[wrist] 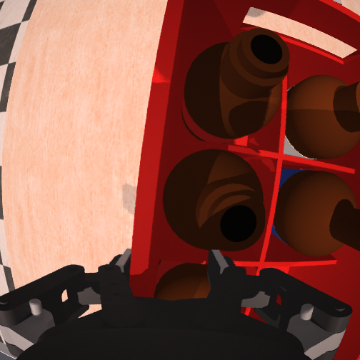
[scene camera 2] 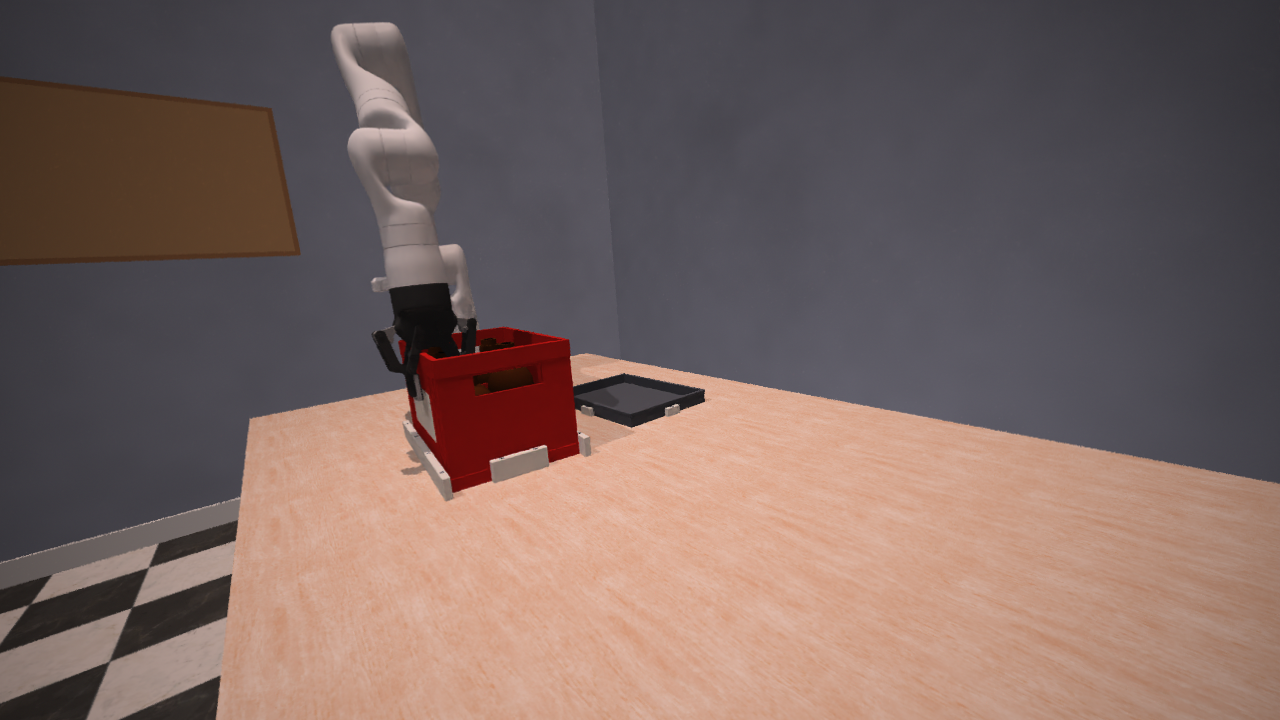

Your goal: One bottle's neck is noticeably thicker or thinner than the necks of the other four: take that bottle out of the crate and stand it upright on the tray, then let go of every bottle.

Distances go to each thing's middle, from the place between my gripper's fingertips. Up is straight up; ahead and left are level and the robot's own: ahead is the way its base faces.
Now: hand 30 mm past the red crate [scene camera 2: 464, 432], 80 mm to the right of it and 20 mm above it. From my hand the other things lie so: dark tray [scene camera 2: 629, 400] (20 mm behind, 370 mm to the left, 100 mm below).
